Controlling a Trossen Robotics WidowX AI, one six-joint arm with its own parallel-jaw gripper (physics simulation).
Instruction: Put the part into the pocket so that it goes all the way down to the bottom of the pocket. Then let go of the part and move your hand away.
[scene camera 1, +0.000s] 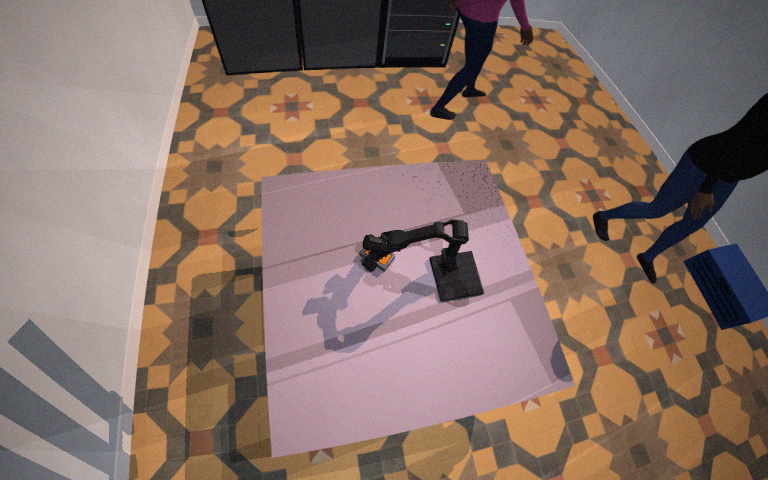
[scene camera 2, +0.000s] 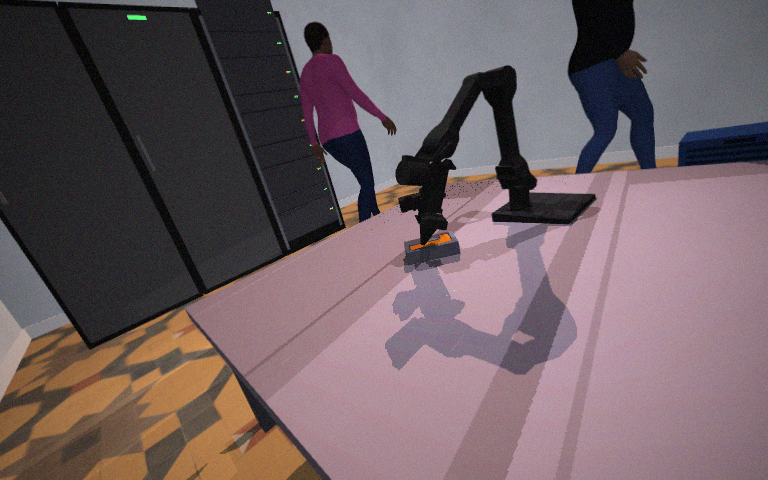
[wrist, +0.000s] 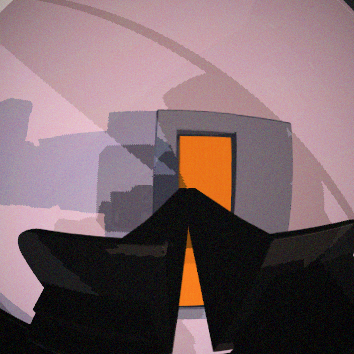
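Seen in the pictures: gripper, between the fingertips: (scene camera 1: 371, 255) (scene camera 2: 422, 244) (wrist: 186, 195); arm's base, origin of its link: (scene camera 1: 446, 265) (scene camera 2: 519, 207).
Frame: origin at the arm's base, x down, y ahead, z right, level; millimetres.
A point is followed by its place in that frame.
Note:
The orange part (scene camera 1: 386, 259) {x -12, y 265, z 119 mm} (scene camera 2: 444, 240) {x -11, y 283, z 118 mm} (wrist: 206, 160) {x -11, y 327, z 183 mm} lies inside the pocket of a grey block (scene camera 2: 447, 253) {x 15, y 308, z 103 mm} (wrist: 262, 170) {x -12, y 296, z 200 mm}. In the wrist view a thin dark gap shows along the part's far and right edges. Its top looks about level with the block's rim or slightly lower; whether it touches the pocket's bottom cannot be seen. My gripper (scene camera 2: 424, 242) {x -17, y 325, z 161 mm} (wrist: 186, 195) {x -17, y 325, z 161 mm} is shut and empty. Its tips are right over the part, at or close to its top, and hide the part's middle in the wrist view. Whether they touch it is unclear.
The block stands on a pink table top (scene camera 1: 339, 396) {x 23, y 650, z -361 mm} (scene camera 2: 339, 367) {x 24, y 730, z 104 mm} (wrist: 280, 50) {x 24, y 327, z 337 mm}. The arm's black base plate (scene camera 1: 457, 277) {x 4, y -24, z -70 mm} (scene camera 2: 543, 208) {x 5, y 14, z -69 mm} is on the same table. Dark cabinets (scene camera 1: 339, 33) (scene camera 2: 147, 141), two people and a blue box (scene camera 1: 730, 283) (scene camera 2: 722, 144) are beyond the table.

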